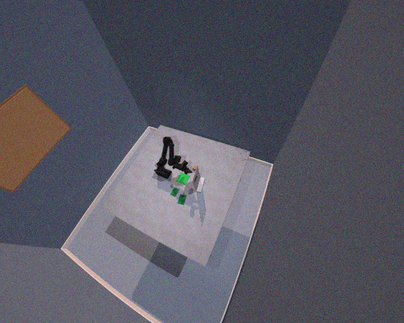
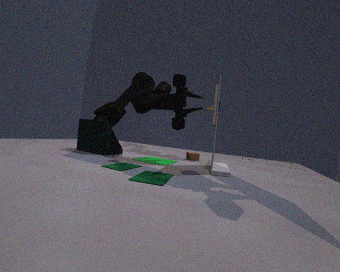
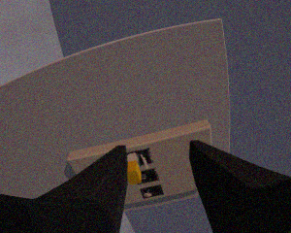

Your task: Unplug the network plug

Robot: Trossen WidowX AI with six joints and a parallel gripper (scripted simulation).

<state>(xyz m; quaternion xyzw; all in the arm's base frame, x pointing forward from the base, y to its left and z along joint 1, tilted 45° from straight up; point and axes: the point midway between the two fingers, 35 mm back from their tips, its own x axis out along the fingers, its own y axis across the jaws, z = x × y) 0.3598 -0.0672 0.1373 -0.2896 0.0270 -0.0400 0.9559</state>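
Right now the network plug is 4 cm ahead of my gripper tip, 3 cm to the right of it and 2 cm below it. The rest, counted from my gripper tip: upright panel (9 cm below, 6 cm ahead, 4 cm to the right).
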